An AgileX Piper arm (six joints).
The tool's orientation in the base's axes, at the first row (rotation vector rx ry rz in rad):
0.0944, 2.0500, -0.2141
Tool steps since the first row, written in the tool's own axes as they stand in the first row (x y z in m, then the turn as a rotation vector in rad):
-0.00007, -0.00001, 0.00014, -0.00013, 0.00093, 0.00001
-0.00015, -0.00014, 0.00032, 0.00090, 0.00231, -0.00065
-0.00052, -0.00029, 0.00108, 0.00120, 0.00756, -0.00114
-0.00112, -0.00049, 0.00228, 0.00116, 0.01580, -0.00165
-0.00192, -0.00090, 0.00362, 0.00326, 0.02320, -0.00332
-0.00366, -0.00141, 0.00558, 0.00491, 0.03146, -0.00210
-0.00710, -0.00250, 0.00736, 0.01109, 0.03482, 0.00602
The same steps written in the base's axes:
0.00015, -0.00003, 0.00000, 0.00022, 0.00091, 0.00001
0.00033, -0.00020, 0.00000, -0.00062, 0.00237, -0.00075
0.00114, -0.00048, 0.00000, -0.00036, 0.00761, -0.00138
0.00243, -0.00089, 0.00000, 0.00052, 0.01579, -0.00203
0.00390, -0.00153, 0.00014, -0.00074, 0.02332, -0.00395
0.00634, -0.00237, 0.00084, 0.00085, 0.03115, -0.00688
0.00933, -0.00369, 0.00318, 0.00553, 0.03273, -0.01642

